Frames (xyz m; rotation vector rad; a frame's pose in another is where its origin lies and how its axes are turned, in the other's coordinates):
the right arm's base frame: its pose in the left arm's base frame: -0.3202 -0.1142 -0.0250 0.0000 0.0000 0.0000
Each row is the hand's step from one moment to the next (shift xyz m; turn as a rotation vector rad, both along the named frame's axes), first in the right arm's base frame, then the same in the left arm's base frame.
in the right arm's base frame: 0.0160 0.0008 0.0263 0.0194 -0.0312 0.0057
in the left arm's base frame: 0.0160 0.0008 0.0263 0.0194 -0.0312 0.0057
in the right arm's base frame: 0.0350 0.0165 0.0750 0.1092 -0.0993 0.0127
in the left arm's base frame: 0.0350 0.0165 0.0750 0.1092 -0.0993 0.0127
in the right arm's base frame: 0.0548 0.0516 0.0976 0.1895 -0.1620 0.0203
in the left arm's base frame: 0.0548 0.0516 0.0976 0.1895 -0.1620 0.0203
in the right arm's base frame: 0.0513 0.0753 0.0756 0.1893 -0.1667 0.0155
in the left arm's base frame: 0.0513 0.0753 0.0756 0.1893 -0.1667 0.0155
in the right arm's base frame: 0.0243 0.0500 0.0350 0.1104 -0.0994 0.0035
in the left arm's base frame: 0.0243 0.0500 0.0350 0.1104 -0.0994 0.0035
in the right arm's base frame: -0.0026 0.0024 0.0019 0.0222 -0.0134 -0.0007
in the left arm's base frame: -0.0026 0.0024 0.0019 0.0222 -0.0134 -0.0007
